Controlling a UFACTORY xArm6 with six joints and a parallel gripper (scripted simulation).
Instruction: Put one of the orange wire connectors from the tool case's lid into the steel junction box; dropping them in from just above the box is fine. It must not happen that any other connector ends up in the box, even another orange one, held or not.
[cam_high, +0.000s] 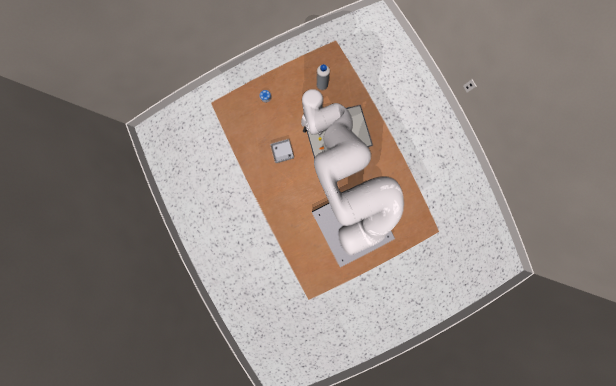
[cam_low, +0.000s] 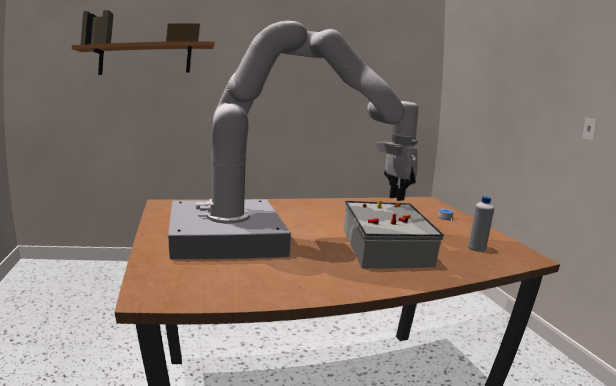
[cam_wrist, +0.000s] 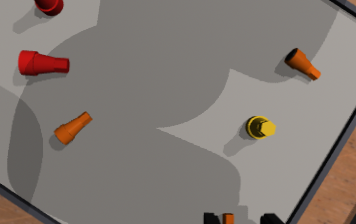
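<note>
Now: hand 2 cm past the steel junction box, 19 cm to the right of it and 14 cm above it. From my hand the other things lie so: grey tool case 7 cm behind, 11 cm to the right, 7 cm below.
</note>
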